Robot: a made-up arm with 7 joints. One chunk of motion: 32 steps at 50 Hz.
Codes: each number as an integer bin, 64 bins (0 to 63) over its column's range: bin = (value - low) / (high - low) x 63, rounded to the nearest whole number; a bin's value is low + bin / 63 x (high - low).
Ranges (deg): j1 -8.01..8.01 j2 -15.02..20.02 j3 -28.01..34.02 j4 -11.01..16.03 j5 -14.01..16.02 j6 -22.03..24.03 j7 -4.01..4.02
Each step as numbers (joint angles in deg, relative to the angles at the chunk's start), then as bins.
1 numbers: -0.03 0.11 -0.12 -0.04 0.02 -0.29 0.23
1 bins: 31 27 28 26 29 30 33
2 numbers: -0.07 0.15 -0.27 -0.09 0.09 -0.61 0.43
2 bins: 31 27 28 25 30 29 35
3 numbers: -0.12 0.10 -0.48 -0.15 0.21 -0.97 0.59
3 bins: 31 27 28 25 30 29 36
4 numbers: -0.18 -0.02 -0.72 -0.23 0.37 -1.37 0.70
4 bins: 31 27 28 25 30 28 37
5 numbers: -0.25 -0.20 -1.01 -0.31 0.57 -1.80 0.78
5 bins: 31 27 27 25 31 28 38
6 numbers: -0.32 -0.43 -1.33 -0.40 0.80 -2.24 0.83
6 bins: 30 26 27 25 31 27 38
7 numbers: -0.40 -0.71 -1.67 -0.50 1.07 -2.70 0.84
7 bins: 30 26 27 24 32 26 38
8 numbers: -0.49 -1.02 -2.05 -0.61 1.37 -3.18 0.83
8 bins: 30 25 26 24 32 26 38
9 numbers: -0.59 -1.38 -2.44 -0.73 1.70 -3.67 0.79
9 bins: 29 25 26 24 33 25 38
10 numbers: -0.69 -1.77 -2.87 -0.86 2.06 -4.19 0.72
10 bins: 29 24 26 24 34 24 37
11 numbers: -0.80 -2.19 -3.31 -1.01 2.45 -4.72 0.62
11 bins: 28 23 25 23 35 24 36
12 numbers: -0.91 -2.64 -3.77 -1.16 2.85 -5.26 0.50
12 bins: 28 22 25 23 35 23 35
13 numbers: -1.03 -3.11 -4.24 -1.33 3.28 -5.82 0.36
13 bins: 27 21 24 23 36 22 34
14 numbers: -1.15 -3.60 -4.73 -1.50 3.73 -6.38 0.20
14 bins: 27 21 24 22 37 21 33
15 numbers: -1.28 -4.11 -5.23 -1.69 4.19 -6.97 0.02
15 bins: 26 20 23 22 38 21 32
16 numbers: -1.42 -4.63 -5.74 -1.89 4.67 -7.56 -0.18
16 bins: 26 19 23 21 39 20 30
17 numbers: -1.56 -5.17 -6.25 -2.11 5.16 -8.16 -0.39
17 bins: 25 18 22 21 40 19 28
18 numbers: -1.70 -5.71 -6.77 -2.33 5.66 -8.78 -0.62
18 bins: 25 17 22 20 41 18 27
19 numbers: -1.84 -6.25 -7.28 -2.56 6.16 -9.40 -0.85
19 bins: 24 16 21 20 42 17 25
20 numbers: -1.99 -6.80 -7.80 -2.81 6.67 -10.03 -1.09
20 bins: 24 15 21 19 43 16 23
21 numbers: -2.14 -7.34 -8.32 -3.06 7.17 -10.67 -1.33
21 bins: 23 14 20 19 44 16 21
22 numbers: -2.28 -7.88 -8.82 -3.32 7.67 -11.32 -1.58
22 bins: 23 13 19 18 45 15 19
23 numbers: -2.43 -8.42 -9.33 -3.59 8.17 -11.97 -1.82
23 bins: 22 12 19 17 47 14 17
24 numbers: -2.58 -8.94 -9.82 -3.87 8.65 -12.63 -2.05
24 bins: 21 11 18 17 48 13 15
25 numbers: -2.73 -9.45 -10.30 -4.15 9.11 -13.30 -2.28
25 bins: 21 10 18 16 49 12 14
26 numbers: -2.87 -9.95 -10.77 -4.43 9.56 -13.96 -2.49
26 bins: 20 9 18 15 49 11 12
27 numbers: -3.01 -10.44 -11.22 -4.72 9.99 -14.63 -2.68
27 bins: 20 8 17 15 50 10 10
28 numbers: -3.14 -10.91 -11.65 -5.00 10.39 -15.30 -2.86
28 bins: 19 7 17 14 51 9 9
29 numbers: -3.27 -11.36 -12.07 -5.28 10.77 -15.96 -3.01
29 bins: 19 7 16 13 52 8 8
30 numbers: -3.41 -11.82 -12.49 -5.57 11.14 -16.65 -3.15
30 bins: 18 6 16 13 53 7 7
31 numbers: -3.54 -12.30 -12.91 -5.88 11.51 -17.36 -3.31
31 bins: 18 5 15 12 54 6 5
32 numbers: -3.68 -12.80 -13.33 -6.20 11.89 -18.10 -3.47
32 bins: 17 4 15 11 54 5 4
